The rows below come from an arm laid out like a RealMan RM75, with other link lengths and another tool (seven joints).
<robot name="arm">
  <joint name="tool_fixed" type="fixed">
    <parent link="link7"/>
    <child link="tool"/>
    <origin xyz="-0.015 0 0.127" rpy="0 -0.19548 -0.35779"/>
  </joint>
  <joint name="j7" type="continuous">
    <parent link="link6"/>
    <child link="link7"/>
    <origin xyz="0 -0.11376 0" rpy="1.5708 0 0"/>
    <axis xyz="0 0 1"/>
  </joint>
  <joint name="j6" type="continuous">
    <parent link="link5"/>
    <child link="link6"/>
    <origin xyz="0 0 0" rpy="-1.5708 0 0"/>
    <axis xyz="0 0 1"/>
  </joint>
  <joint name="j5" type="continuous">
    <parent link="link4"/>
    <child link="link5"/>
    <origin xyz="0 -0.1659 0" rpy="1.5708 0 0"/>
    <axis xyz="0 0 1"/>
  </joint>
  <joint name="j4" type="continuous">
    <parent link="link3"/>
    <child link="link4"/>
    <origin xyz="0 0 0" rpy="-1.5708 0 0"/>
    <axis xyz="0 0 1"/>
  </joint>
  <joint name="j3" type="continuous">
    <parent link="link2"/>
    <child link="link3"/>
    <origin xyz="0 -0.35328 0" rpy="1.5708 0 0"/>
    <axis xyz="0 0 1"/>
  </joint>
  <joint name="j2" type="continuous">
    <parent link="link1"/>
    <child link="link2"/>
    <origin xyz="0 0 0" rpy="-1.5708 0 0"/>
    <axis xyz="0 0 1"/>
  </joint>
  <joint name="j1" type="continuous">
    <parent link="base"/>
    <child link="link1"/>
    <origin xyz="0 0 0.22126"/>
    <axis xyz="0 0 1"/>
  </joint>
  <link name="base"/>
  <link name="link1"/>
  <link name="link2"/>
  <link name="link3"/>
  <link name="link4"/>
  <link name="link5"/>
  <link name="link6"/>
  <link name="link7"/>
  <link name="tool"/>
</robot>
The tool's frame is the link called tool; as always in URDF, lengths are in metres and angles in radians. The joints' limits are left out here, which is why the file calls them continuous.
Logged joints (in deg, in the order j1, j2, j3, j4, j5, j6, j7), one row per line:
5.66, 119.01, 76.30, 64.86, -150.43, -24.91, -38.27
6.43, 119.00, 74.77, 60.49, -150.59, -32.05, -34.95
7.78, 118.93, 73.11, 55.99, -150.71, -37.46, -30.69
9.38, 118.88, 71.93, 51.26, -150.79, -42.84, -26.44
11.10, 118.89, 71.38, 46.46, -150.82, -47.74, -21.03
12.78, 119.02, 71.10, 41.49, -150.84, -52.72, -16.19
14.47, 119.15, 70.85, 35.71, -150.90, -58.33, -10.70
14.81, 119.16, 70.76, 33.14, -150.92, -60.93, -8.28
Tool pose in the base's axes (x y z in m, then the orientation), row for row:
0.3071, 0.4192, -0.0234, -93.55, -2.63, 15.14
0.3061, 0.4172, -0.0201, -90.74, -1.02, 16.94
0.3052, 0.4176, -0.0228, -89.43, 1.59, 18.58
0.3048, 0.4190, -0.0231, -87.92, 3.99, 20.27
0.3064, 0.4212, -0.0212, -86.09, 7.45, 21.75
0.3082, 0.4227, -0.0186, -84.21, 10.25, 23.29
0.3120, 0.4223, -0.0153, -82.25, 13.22, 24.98
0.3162, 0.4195, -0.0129, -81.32, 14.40, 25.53
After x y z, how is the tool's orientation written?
As angles about the fixed x, y, z axes (roll, pitch, yaw), in degrees.
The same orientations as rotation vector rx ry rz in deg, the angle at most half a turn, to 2 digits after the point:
-92.59, -14.34, 9.47
-89.86, -14.19, 12.43
-88.83, -13.25, 15.87
-87.59, -12.41, 19.16
-86.25, -10.42, 23.05
-84.80, -8.88, 26.40
-83.35, -7.19, 29.92
-82.63, -6.36, 31.20

